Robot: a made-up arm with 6 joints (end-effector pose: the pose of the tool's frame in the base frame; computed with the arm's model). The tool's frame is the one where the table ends.
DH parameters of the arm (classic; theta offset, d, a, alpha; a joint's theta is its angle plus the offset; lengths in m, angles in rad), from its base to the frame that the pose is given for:
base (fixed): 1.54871 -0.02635 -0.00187 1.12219
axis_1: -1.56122 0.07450 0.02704 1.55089
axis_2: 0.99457 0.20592 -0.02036 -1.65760
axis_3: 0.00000 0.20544 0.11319 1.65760
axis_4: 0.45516 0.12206 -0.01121 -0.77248
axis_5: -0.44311 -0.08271 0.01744 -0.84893
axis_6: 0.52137 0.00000 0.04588 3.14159
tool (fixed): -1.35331 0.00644 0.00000 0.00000
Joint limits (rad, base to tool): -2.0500..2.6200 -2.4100..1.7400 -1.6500..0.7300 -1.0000..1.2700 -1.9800..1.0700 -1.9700..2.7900
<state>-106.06 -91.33 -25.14 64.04 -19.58 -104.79</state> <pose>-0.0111 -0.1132 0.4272 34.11 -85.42 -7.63</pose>
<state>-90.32 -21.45 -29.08 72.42 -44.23 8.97</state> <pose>0.1718 0.0041 0.4484 82.45 20.70 -27.88</pose>
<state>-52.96 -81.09 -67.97 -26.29 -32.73 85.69</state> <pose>0.0977 -0.2638 0.2364 -131.27 0.19 42.80</pose>
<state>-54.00 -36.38 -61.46 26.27 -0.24 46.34</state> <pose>0.1183 -0.2250 0.3559 107.42 48.56 -85.70</pose>
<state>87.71 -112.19 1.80 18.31 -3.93 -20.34</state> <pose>0.1445 0.2624 -0.2570 -4.12 -115.03 47.08</pose>
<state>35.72 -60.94 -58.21 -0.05 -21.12 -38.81</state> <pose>0.3049 -0.3061 -0.1605 -138.98 -13.21 88.97</pose>
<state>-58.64 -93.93 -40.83 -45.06 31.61 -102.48</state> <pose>0.0710 -0.2834 0.2643 53.06 -99.46 -103.69</pose>
